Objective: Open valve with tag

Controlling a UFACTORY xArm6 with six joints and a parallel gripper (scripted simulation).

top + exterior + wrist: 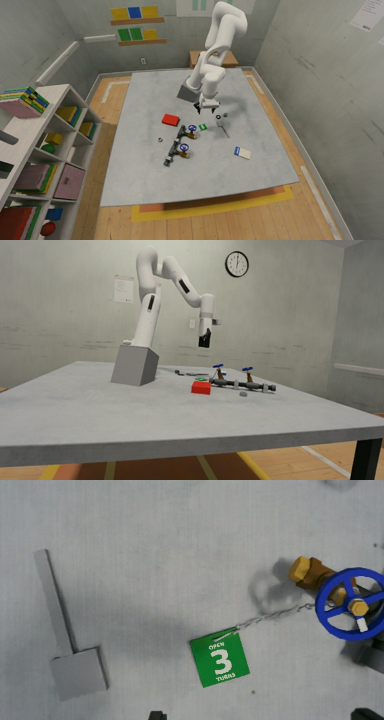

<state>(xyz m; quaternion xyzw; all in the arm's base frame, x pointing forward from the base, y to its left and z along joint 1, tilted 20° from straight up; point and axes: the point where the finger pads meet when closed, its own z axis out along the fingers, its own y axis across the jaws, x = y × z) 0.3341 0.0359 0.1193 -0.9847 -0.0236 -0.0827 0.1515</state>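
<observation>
The green tag is 10 mm ahead of my hand and 200 mm below it. The rest, counted from my hand: grey cylinder: 110 mm behind, 200 mm to the left, 190 mm below; red block: 60 mm behind, 260 mm to the right, 180 mm below; grey flat tool: 10 mm ahead, 160 mm to the left, 190 mm below.
</observation>
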